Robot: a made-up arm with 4 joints. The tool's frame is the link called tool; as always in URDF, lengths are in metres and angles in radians. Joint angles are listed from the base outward.
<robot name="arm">
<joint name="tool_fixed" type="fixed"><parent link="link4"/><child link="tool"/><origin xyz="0.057 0.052 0.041" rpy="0 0 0"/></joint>
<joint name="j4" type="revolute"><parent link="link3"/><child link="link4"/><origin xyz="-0.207 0.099 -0.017" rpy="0 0 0"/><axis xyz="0 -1 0"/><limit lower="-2.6" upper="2.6"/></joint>
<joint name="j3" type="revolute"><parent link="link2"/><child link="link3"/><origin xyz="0.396 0.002 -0.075" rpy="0 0 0"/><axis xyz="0 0 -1"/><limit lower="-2.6" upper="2.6"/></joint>
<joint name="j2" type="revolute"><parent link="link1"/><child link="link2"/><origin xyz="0.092 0.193 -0.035" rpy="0 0 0"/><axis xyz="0 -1 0"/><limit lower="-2.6" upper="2.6"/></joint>
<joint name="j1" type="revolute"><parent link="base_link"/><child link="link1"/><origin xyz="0 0 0.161" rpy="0 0 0"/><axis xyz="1 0 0"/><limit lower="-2.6" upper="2.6"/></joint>
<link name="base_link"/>
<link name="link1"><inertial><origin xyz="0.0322 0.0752 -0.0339"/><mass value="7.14"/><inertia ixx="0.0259" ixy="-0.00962" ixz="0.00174" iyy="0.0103" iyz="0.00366" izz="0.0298"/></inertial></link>
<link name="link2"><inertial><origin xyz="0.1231 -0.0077 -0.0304"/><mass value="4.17"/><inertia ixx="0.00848" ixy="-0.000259" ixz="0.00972" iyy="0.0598" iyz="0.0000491" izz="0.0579"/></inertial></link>
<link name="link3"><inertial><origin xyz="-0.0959 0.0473 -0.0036"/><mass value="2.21"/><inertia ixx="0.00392" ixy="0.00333" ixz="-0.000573" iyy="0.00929" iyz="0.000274" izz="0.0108"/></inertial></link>
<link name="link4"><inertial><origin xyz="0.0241 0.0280 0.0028"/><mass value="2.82"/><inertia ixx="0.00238" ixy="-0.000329" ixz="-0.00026" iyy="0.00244" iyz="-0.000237" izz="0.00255"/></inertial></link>
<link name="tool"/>
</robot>
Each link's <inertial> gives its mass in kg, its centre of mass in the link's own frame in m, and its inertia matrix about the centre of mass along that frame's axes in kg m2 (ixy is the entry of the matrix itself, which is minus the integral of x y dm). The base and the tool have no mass. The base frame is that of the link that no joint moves.
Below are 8 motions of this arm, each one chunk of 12 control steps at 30 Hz.
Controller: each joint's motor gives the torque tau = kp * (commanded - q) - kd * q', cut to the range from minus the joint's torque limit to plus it. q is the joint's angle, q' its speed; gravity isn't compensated. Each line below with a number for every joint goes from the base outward.
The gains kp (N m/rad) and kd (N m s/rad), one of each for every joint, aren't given. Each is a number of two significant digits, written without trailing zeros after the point. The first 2 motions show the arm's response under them.
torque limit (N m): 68 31 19 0.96
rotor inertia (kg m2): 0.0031 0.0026 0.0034 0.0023
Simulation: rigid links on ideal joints. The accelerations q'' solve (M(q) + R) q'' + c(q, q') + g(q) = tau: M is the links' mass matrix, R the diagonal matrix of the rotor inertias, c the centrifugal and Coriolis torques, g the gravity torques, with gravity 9.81 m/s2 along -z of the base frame. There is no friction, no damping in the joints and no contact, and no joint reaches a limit. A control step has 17 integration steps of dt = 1/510 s. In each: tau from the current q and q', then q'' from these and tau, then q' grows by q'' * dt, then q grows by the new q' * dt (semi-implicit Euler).
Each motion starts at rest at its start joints. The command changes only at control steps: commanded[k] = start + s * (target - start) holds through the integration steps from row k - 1 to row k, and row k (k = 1, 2, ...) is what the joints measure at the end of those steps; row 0 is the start. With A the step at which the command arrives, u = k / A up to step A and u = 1 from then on. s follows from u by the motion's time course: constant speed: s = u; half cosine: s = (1 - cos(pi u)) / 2; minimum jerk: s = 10 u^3 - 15 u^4 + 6 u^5; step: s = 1 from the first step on.
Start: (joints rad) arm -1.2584 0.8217 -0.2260 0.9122
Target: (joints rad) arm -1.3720 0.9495 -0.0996 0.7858
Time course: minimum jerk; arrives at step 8
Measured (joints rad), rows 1 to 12:
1: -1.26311 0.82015 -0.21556 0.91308
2: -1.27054 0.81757 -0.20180 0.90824
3: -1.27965 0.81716 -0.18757 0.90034
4: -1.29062 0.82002 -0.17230 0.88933
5: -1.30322 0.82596 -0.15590 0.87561
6: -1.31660 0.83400 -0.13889 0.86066
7: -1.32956 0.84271 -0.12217 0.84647
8: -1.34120 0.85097 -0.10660 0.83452
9: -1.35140 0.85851 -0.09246 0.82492
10: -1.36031 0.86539 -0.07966 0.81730
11: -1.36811 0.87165 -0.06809 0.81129
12: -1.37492 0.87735 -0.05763 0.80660
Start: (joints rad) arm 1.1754 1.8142 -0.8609 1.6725
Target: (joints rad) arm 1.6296 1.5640 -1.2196 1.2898
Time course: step
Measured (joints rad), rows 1 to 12:
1: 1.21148 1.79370 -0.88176 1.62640
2: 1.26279 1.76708 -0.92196 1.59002
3: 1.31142 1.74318 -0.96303 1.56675
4: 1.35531 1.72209 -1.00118 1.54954
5: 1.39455 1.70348 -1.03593 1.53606
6: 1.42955 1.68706 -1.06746 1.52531
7: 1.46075 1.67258 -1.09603 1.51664
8: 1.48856 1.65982 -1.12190 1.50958
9: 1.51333 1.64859 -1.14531 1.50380
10: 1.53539 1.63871 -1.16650 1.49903
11: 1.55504 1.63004 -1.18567 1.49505
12: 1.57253 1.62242 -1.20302 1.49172
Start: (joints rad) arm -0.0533 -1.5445 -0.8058 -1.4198
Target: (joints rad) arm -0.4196 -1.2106 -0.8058 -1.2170
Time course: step
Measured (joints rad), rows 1 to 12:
1: -0.08704 -1.51922 -0.79213 -1.38602
2: -0.13543 -1.48036 -0.79138 -1.32840
3: -0.18181 -1.44376 -0.79484 -1.28034
4: -0.22285 -1.41170 -0.79858 -1.24250
5: -0.25829 -1.38404 -0.80156 -1.21283
6: -0.28863 -1.36025 -0.80362 -1.18953
7: -0.31453 -1.33980 -0.80482 -1.17121
8: -0.33661 -1.32220 -0.80528 -1.15679
9: -0.35543 -1.30704 -0.80513 -1.14543
10: -0.37145 -1.29398 -0.80449 -1.13648
11: -0.38511 -1.28271 -0.80347 -1.12942
12: -0.39674 -1.27298 -0.80215 -1.12386

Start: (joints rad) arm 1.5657 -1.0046 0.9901 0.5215
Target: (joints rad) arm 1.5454 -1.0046 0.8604 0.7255
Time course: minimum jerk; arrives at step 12
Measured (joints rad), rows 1 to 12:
1: 1.55810 -1.00273 0.98487 0.52044
2: 1.54425 -1.00135 0.98246 0.51352
3: 1.52833 -1.00107 0.98152 0.50447
4: 1.51211 -1.00160 0.98051 0.49738
5: 1.49642 -1.00258 0.97861 0.49444
6: 1.48161 -1.00377 0.97544 0.49632
7: 1.46783 -1.00504 0.97091 0.50269
8: 1.45515 -1.00631 0.96524 0.51245
9: 1.44358 -1.00754 0.95880 0.52415
10: 1.43316 -1.00873 0.95203 0.53620
11: 1.42387 -1.00985 0.94539 0.54727
12: 1.41565 -1.01091 0.93918 0.55660

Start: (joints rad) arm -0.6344 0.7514 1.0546 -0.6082
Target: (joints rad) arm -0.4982 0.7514 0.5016 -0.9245
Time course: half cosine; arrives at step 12
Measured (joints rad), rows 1 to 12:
1: -0.64231 0.74809 1.05185 -0.61256
2: -0.65478 0.73726 1.04279 -0.63188
3: -0.66758 0.72269 1.02925 -0.66130
4: -0.67873 0.70701 1.01141 -0.69660
5: -0.68725 0.69171 0.98927 -0.73533
6: -0.69280 0.67760 0.96303 -0.77596
7: -0.69546 0.66506 0.93315 -0.81732
8: -0.69556 0.65423 0.90040 -0.85834
9: -0.69362 0.64508 0.86585 -0.89789
10: -0.69023 0.63751 0.83080 -0.93477
11: -0.68605 0.63137 0.79668 -0.96778
12: -0.68171 0.62647 0.76497 -0.99576

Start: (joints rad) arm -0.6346 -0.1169 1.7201 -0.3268
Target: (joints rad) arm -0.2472 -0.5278 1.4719 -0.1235
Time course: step
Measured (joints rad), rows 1 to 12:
1: -0.59632 -0.15634 1.71450 -0.28287
2: -0.56004 -0.20948 1.69140 -0.26750
3: -0.53114 -0.26511 1.66967 -0.26730
4: -0.50792 -0.31920 1.65061 -0.27404
5: -0.48872 -0.36964 1.63399 -0.28341
6: -0.47241 -0.41533 1.61950 -0.29290
7: -0.45821 -0.45585 1.60686 -0.30114
8: -0.44563 -0.49122 1.59586 -0.30752
9: -0.43438 -0.52173 1.58630 -0.31189
10: -0.42424 -0.54780 1.57802 -0.31437
11: -0.41511 -0.56992 1.57086 -0.31522
12: -0.40689 -0.58860 1.56470 -0.31475

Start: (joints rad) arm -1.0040 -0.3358 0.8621 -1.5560
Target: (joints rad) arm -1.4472 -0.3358 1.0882 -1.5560
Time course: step
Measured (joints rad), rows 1 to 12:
1: -1.03029 -0.32835 0.87635 -1.62580
2: -1.07066 -0.33041 0.90001 -1.65378
3: -1.11239 -0.33872 0.92286 -1.65839
4: -1.15137 -0.34916 0.94345 -1.66024
5: -1.18608 -0.35942 0.96164 -1.66168
6: -1.21620 -0.36841 0.97766 -1.66326
7: -1.24189 -0.37574 0.99174 -1.66515
8: -1.26357 -0.38142 1.00411 -1.66737
9: -1.28171 -0.38558 1.01496 -1.66992
10: -1.29682 -0.38845 1.02447 -1.67271
11: -1.30936 -0.39028 1.03281 -1.67568
12: -1.31974 -0.39126 1.04013 -1.67873

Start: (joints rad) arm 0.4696 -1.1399 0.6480 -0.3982
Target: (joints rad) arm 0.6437 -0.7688 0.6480 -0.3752
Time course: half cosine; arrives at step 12
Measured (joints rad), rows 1 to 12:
1: 0.46007 -1.14060 0.65170 -0.39967
2: 0.44149 -1.14140 0.65937 -0.40320
3: 0.42147 -1.14040 0.66849 -0.40796
4: 0.40352 -1.13626 0.67784 -0.41292
5: 0.38918 -1.12822 0.68687 -0.41739
6: 0.37897 -1.11605 0.69533 -0.42096
7: 0.37284 -1.09998 0.70314 -0.42344
8: 0.37040 -1.08063 0.71023 -0.42476
9: 0.37107 -1.05891 0.71661 -0.42495
10: 0.37414 -1.03594 0.72226 -0.42410
11: 0.37883 -1.01299 0.72718 -0.42235
12: 0.38430 -0.99135 0.73137 -0.41989

